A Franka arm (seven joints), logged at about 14 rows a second.
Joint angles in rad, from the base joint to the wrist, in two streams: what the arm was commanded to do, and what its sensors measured. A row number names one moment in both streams.
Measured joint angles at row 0:
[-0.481, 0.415, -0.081, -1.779, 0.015, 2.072, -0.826]
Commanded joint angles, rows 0 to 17:
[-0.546, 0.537, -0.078, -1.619, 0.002, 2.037, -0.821]
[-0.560, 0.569, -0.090, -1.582, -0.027, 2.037, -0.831]
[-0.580, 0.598, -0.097, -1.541, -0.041, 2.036, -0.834]
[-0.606, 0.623, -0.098, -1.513, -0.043, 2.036, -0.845]
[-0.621, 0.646, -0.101, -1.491, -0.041, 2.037, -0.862]
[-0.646, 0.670, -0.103, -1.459, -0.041, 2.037, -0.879]
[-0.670, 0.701, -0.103, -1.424, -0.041, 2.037, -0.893]
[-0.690, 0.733, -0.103, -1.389, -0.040, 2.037, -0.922]
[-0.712, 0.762, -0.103, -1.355, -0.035, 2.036, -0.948]
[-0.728, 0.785, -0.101, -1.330, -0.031, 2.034, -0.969]
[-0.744, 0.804, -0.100, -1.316, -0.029, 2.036, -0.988]
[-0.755, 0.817, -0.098, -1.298, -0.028, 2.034, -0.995]
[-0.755, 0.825, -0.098, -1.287, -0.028, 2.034, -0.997]
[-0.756, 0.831, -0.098, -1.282, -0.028, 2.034, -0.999]
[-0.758, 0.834, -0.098, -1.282, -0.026, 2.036, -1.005]
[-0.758, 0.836, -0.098, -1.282, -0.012, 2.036, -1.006]
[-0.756, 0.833, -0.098, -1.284, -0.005, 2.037, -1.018]
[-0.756, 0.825, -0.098, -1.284, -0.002, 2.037, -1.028]
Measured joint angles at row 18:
[-0.745, 0.820, -0.107, -1.323, -0.022, 2.067, -0.992]
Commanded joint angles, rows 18 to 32:
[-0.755, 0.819, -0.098, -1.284, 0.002, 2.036, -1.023]
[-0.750, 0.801, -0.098, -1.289, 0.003, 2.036, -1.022]
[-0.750, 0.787, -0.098, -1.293, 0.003, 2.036, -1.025]
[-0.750, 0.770, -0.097, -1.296, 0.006, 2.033, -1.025]
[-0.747, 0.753, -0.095, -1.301, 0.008, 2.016, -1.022]
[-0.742, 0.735, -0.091, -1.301, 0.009, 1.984, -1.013]
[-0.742, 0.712, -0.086, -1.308, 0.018, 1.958, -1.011]
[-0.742, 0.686, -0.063, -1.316, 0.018, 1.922, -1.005]
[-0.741, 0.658, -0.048, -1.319, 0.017, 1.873, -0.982]
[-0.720, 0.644, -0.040, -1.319, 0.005, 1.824, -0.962]
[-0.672, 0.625, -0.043, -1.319, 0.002, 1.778, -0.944]
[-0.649, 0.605, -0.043, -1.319, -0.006, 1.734, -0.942]
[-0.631, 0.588, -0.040, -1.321, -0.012, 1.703, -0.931]
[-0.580, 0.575, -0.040, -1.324, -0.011, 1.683, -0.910]
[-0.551, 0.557, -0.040, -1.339, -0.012, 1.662, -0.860]
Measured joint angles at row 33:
[-0.606, 0.607, -0.035, -1.294, 0.000, 1.696, -0.921]
